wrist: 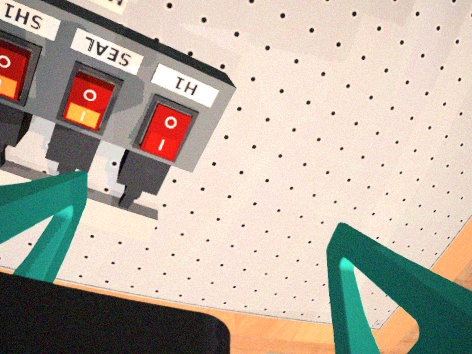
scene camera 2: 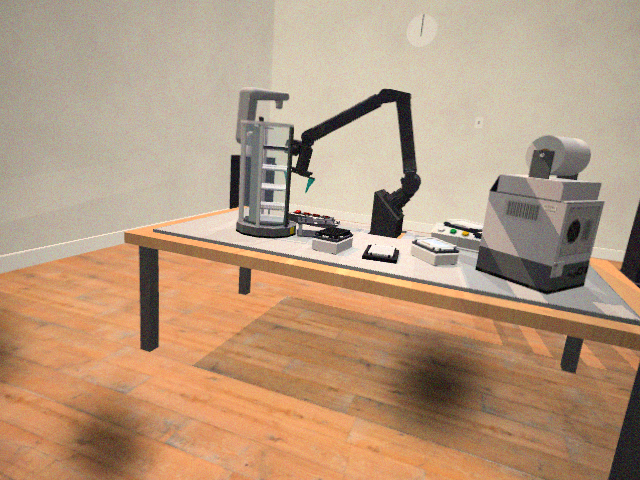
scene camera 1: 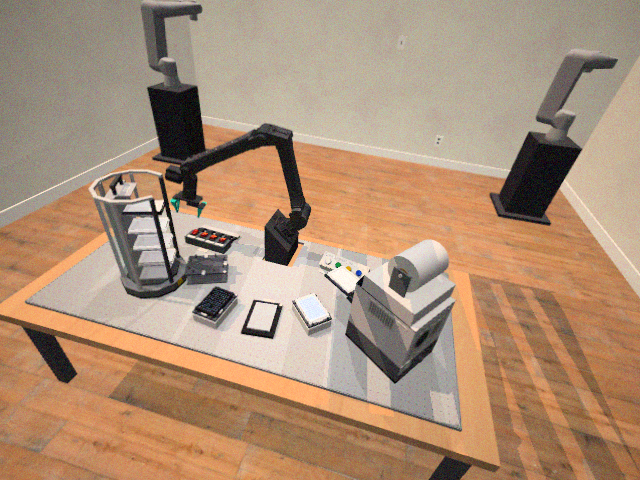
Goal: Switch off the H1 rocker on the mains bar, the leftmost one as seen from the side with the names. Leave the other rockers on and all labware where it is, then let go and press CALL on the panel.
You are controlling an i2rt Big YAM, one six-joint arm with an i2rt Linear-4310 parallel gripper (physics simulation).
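Frame: origin at the arm's base, x right, y ahead, z up, level; metres.
Where they show: gripper, fingertip midpoint: (wrist: pixel 213 212) (scene camera 2: pixel 295 190) (scene camera 1: pixel 188 215); arm's base, link origin: (scene camera 2: pixel 391 204) (scene camera 1: pixel 284 230).
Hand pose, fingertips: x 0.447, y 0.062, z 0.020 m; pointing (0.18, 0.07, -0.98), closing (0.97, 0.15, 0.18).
Observation:
Each offset is from my fingertips to the top centre of the thing. "spot": to the spot under its first point.
The mains bar (scene camera 1: pixel 208 244) (scene camera 2: pixel 310 221) (wrist: pixel 207 105) lies at the back left of the table. In the wrist view its H1 rocker @(dx -0.011, dy -0.016, dz -0.099 m) (wrist: pixel 167 131), at the bar's end, is plain red with no amber glow. The SEAL rocker @(dx -0.061, dy -0.011, dz -0.099 m) (wrist: pixel 89 99) and the SH1 rocker @(spot: dx -0.106, dy -0.004, dz -0.102 m) (wrist: pixel 10 70) each show a lit amber part at the I mark. My gripper (scene camera 1: pixel 188 211) (scene camera 2: pixel 297 186) (wrist: pixel 213 212) is wide open and empty, above the H1 end of the bar and apart from it. The panel @(dx -0.760, dy +0.008, dz -0.068 m) (scene camera 1: pixel 343 261) (scene camera 2: pixel 449 239) with white, green, yellow and blue buttons is at the back right; its names cannot be read.
A round glass-sided tower @(spot: dx -0.051, dy +0.372, dz -0.097 m) (scene camera 1: pixel 152 286) (scene camera 2: pixel 265 229) with shelves of plates stands left of the bar. A dark grey device @(dx -0.185, dy +0.193, dz -0.076 m) (scene camera 1: pixel 206 267) is in front of the bar. A black plate @(dx -0.316, dy +0.379, dz -0.083 m) (scene camera 1: pixel 216 303), two light plates @(dx -0.499, dy +0.361, dz -0.130 m) (scene camera 1: pixel 262 316) @(dx -0.678, dy +0.302, dz -0.083 m) (scene camera 1: pixel 311 308) and a large sealer-like machine @(dx -0.986, dy +0.328, dz +0.304 m) (scene camera 1: pixel 395 330) (scene camera 2: pixel 522 232) stand further right.

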